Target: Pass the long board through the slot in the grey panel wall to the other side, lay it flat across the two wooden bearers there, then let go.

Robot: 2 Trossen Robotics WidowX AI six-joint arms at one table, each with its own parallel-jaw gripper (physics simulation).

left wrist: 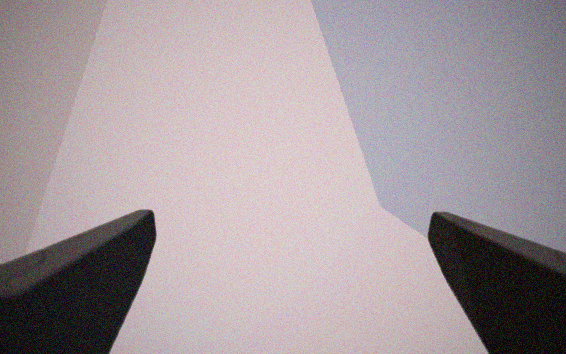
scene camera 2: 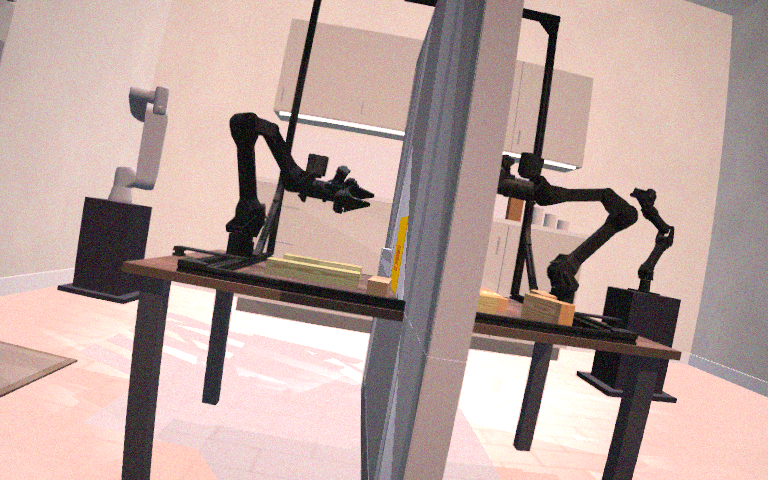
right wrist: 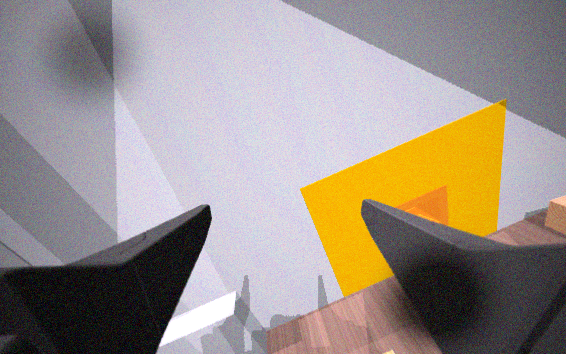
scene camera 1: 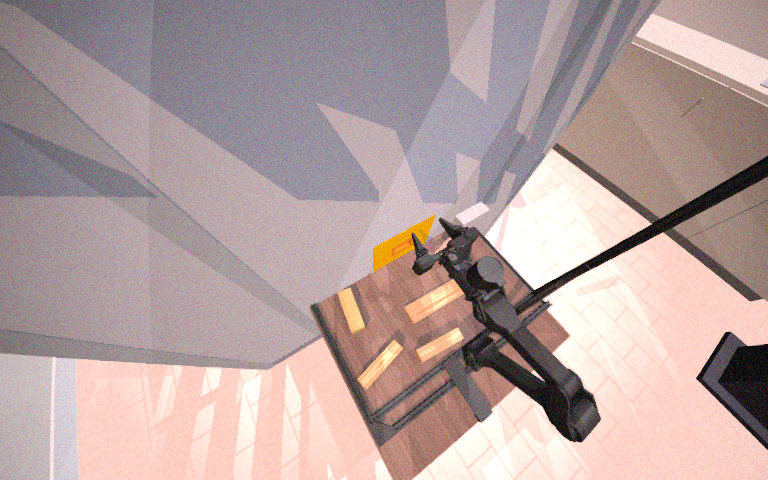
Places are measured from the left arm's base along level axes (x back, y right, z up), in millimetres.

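Where they show: left gripper, between the fingertips: [left wrist: 295, 224] [scene camera 1: 426, 225]; right gripper, between the fingertips: [scene camera 2: 372, 200] [right wrist: 287, 208]; left arm's base, origin of its link: [scene camera 1: 471, 356]; right arm's base, origin of its link: [scene camera 2: 237, 256].
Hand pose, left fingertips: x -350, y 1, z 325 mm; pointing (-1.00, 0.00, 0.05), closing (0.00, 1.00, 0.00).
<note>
Each offset is from my left fingertips to the top centre of the thing. "*": to the spot under its first point.
Two long pale-yellow wooden pieces @[dx -346, dy -90, dz -306 mm] [scene camera 2: 314, 272] @[dx -339, dy +150, dz -306 mm] [scene camera 2: 334, 263] lie side by side on the right arm's side; I cannot tell which is the long board. The grey panel wall [scene camera 1: 226, 124] [scene camera 2: 487, 130] [right wrist: 240, 110] stands between the arms. Its slot @[* dx -87, dy +15, dz -276 mm] [scene camera 1: 402, 247] sits in a yellow plate [scene camera 1: 385, 254] [scene camera 2: 402, 232] [right wrist: 400, 160]; my right finger partly hides it in the right wrist view. Two wooden pieces @[dx +140, dy +58, dz -311 mm] [scene camera 1: 433, 301] @[dx +263, dy -75, dz -281 mm] [scene camera 1: 440, 344], possibly the bearers, lie below my left gripper [scene camera 1: 429, 229] [left wrist: 292, 215], open, empty, facing the wall. My right gripper [scene camera 2: 370, 199] [right wrist: 287, 208] is open and empty, above the table before the wall.
Two more wooden pieces @[dx +12, dy -264, dz -294 mm] [scene camera 1: 351, 309] @[dx +209, dy -265, dz -281 mm] [scene camera 1: 380, 363] lie on the left arm's side. A small block @[dx -181, dy -235, dz -300 mm] [scene camera 2: 378, 284] [right wrist: 557, 215] lies near the wall on the right arm's side. A pale box-like part [scene camera 1: 471, 212] [scene camera 2: 386, 260] [right wrist: 202, 317] is beside the yellow plate. Black frame posts [scene camera 2: 303, 73] [scene camera 2: 543, 101] rise behind the arms.
</note>
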